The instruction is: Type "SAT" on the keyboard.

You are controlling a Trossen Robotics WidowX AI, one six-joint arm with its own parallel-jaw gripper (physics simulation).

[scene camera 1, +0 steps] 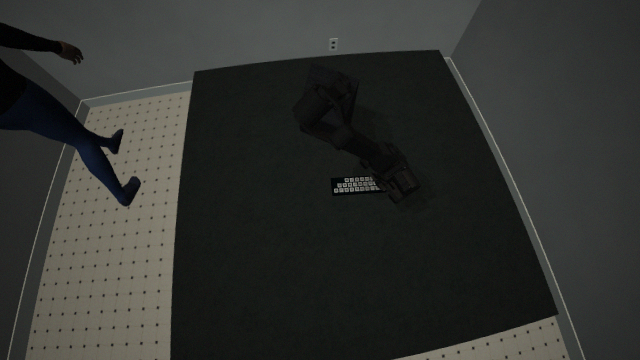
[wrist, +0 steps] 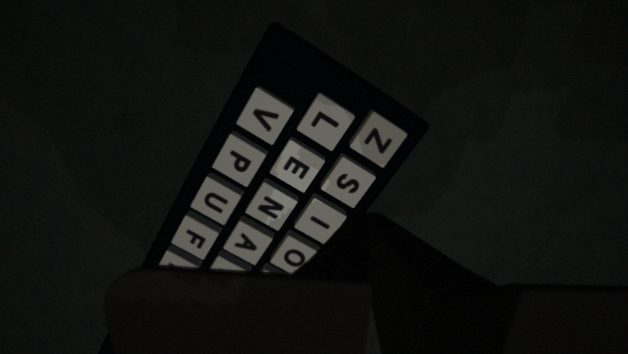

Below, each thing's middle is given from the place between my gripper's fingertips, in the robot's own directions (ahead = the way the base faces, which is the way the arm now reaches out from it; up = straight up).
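Labels:
Dark keyboard (scene camera 1: 339, 186): my gripper 3 cm above it, 5 cm past it, 5 cm to the left of it.

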